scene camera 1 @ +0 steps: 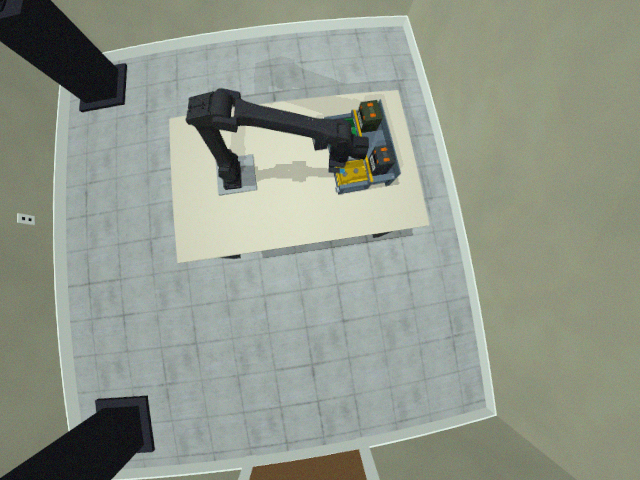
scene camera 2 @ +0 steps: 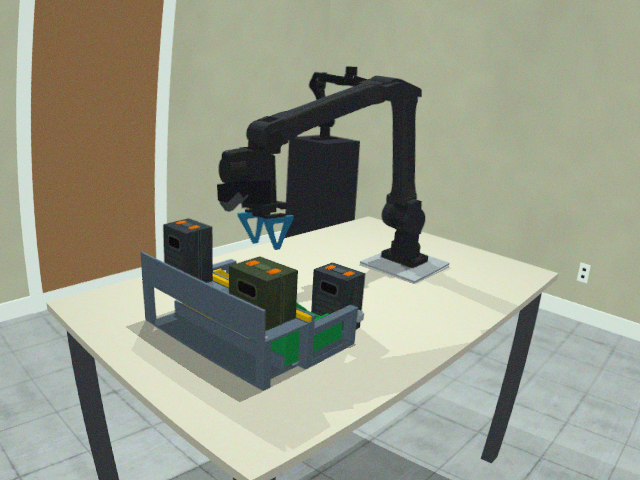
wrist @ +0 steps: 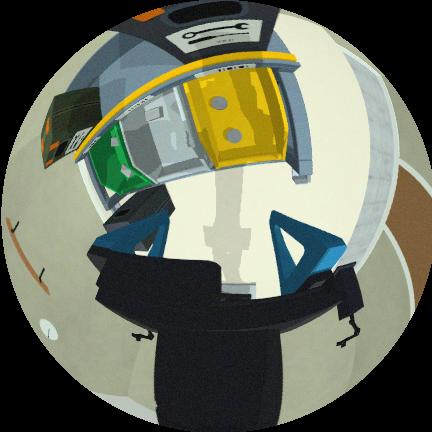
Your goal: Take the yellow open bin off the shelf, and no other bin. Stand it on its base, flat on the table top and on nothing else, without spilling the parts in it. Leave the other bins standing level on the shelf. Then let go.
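Places are measured from the arm's base along level axes (x ahead, y left, z up), in millimetres.
Where they show: gripper, fingertip midpoint: [scene camera 1: 335, 161] [scene camera 2: 266, 246] [wrist: 219, 215]; arm's base, link origin: [scene camera 1: 232, 177] [scene camera 2: 404, 258] [wrist: 236, 297].
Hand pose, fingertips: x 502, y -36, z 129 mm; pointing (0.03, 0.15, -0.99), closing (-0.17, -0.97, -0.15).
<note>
Each offset is from my fingertips to the top centre of the thing. Level surfaces: height alone.
The yellow open bin {dx +103, dy -27, dz -63 mm} [scene camera 1: 352, 174] [wrist: 255, 122] stands at one end of the front row of the blue-grey shelf [scene camera 1: 391, 139] [scene camera 2: 204, 299] [wrist: 300, 125], with two round grey parts inside. A grey bin {dx +95, dy +85, dz -63 mm} [wrist: 142, 132] stands beside it, and a green bin {dx +89, dy +197, dz -63 mm} [scene camera 1: 355, 125] [scene camera 2: 284, 347] [wrist: 111, 162] stands beyond the grey one at the other end. My gripper [scene camera 2: 266, 244] [wrist: 219, 215] is open, with its blue fingers pointing down and nothing between them. It hangs above the table side of the bins, clear of them. The arm hides the fingers in scene camera 1.
A dark case {dx +198, dy -27, dz +80 mm} [scene camera 1: 382, 160] [scene camera 2: 188, 253] [wrist: 270, 22] stands behind the yellow bin, and an olive case {dx +187, dy +204, dz +55 mm} [scene camera 1: 370, 116] [scene camera 2: 262, 297] [wrist: 75, 112] behind the green end. Another dark case {dx -45, dy +183, dz -12 mm} [scene camera 2: 338, 302] [wrist: 155, 200] stands near the green bin's front. The table {dz -144 mm} [scene camera 1: 258, 222] extends past the yellow bin's end.
</note>
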